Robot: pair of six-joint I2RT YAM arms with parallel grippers.
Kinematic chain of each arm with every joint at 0, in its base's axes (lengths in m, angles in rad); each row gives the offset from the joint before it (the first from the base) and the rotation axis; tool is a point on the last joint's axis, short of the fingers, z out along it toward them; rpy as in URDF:
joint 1: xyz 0 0 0.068 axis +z
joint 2: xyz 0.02 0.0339 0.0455 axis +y
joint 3: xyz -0.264 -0.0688 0 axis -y
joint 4: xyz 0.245 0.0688 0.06 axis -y
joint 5: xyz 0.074 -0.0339 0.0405 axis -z
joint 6: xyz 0.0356 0 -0.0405 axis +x
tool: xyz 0 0 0 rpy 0 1.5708 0
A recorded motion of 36 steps. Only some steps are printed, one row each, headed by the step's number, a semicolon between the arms.
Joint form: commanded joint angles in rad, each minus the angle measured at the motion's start. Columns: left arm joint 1, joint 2, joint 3, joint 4, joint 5, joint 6; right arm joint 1, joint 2, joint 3, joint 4, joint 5, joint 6.
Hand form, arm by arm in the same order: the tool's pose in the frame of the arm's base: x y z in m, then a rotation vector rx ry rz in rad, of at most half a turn. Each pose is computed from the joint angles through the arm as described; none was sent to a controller.
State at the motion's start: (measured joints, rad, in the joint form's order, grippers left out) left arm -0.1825 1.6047 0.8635 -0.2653 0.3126 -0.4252; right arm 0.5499 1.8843 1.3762 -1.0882 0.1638 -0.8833
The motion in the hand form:
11: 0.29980 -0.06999 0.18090 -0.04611 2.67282 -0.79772; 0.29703 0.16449 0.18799 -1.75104 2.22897 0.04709
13: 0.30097 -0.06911 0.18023 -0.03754 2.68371 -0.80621; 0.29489 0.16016 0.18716 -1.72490 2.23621 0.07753
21: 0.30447 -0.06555 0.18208 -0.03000 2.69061 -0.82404; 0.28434 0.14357 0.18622 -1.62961 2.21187 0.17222
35: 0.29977 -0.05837 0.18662 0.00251 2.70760 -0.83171; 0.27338 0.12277 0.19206 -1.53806 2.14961 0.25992
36: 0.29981 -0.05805 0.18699 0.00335 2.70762 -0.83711; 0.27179 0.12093 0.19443 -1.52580 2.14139 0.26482
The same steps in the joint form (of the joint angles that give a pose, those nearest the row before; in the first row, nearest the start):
11: 0.0061 -0.0079 0.0691 -0.1411 0.1629 0.0907; -0.0528 -0.1294 -0.1857 0.3794 -0.2466 0.0610
13: 0.0107 0.0013 0.0783 -0.1565 0.1736 0.1029; -0.0636 -0.1447 -0.2086 0.3932 -0.2695 0.0718
21: 0.0260 0.0137 0.1014 -0.1841 0.1951 0.1229; -0.1034 -0.2245 -0.3146 0.4791 -0.3539 0.0949
35: 0.0491 -0.0047 0.1075 -0.2455 0.2166 0.1751; -0.1618 -0.3257 -0.4128 0.5543 -0.4536 0.0948
36: 0.0506 -0.0047 0.1090 -0.2485 0.2212 0.1766; -0.1664 -0.3410 -0.4204 0.5589 -0.4614 0.0979

